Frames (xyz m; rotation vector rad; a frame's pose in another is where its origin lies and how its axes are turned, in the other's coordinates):
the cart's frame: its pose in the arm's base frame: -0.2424 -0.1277 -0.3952 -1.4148 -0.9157 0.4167
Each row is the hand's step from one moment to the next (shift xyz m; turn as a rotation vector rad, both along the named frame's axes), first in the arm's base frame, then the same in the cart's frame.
Working: the arm's base frame: its pose in the cart's frame: 0.3574 -0.2916 -0.1360 1.4148 0.9157 -0.4167

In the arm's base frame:
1: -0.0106 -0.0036 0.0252 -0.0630 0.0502 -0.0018
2: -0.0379 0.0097 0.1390 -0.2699 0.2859 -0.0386
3: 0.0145 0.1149 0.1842 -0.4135 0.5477 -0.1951
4: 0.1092 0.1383 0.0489 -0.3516 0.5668 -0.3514
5: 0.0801 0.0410 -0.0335 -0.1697 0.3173 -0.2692
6: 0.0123 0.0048 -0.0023 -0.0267 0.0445 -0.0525
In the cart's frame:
1: -0.0017 -0.0273 0.0031 -0.0019 -0.0069 0.0803
2: 0.0247 -0.1407 0.0212 0.0352 0.0111 0.3933
3: 0.1474 -0.1531 0.0466 0.0950 0.1639 0.6879
4: 0.1828 0.0043 0.0043 0.1010 0.3319 0.6693
5: 0.0692 0.0595 -0.0297 0.0519 0.2619 0.3615
6: 0.0104 0.0062 -0.0058 0.0012 0.0500 0.0543

